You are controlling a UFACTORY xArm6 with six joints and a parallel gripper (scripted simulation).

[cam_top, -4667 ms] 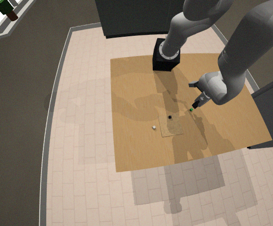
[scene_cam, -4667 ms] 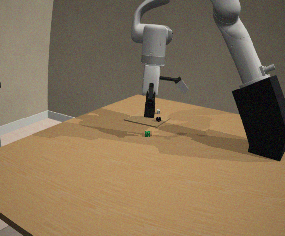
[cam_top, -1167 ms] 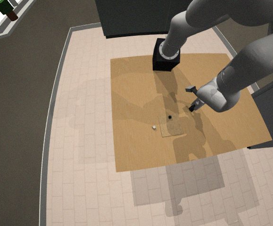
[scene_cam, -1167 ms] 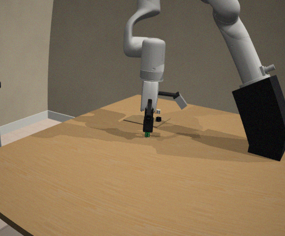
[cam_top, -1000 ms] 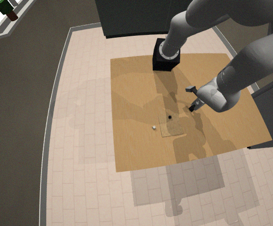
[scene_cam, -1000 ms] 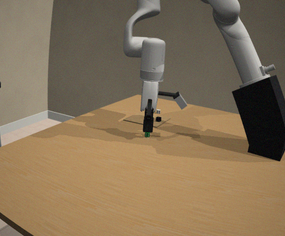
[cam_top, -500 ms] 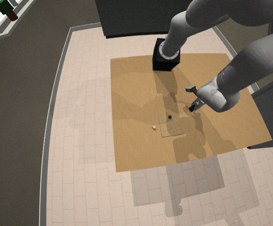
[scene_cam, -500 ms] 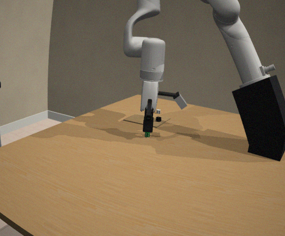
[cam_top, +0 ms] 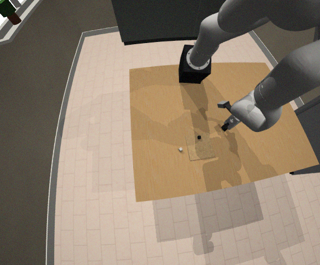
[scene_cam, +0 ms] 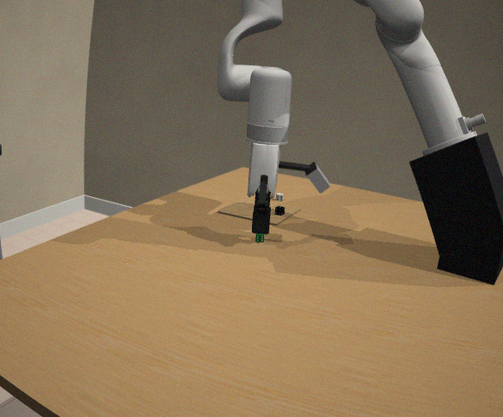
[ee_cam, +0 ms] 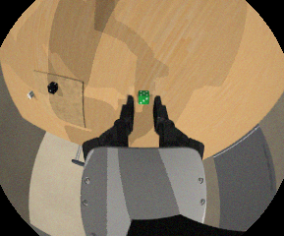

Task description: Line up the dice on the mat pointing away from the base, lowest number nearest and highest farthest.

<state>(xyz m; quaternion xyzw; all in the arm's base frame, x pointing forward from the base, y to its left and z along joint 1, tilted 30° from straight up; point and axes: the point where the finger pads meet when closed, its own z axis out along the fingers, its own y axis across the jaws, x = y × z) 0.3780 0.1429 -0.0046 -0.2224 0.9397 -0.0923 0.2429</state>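
Right now my hand is 30 mm above the green die. Round my hand: white die: 280 mm to the right, 90 mm ahead, 30 mm below; then thin tan mat: 170 mm to the right, 90 mm ahead, 40 mm below; then black die: 160 mm to the right, 40 mm ahead, 30 mm below.
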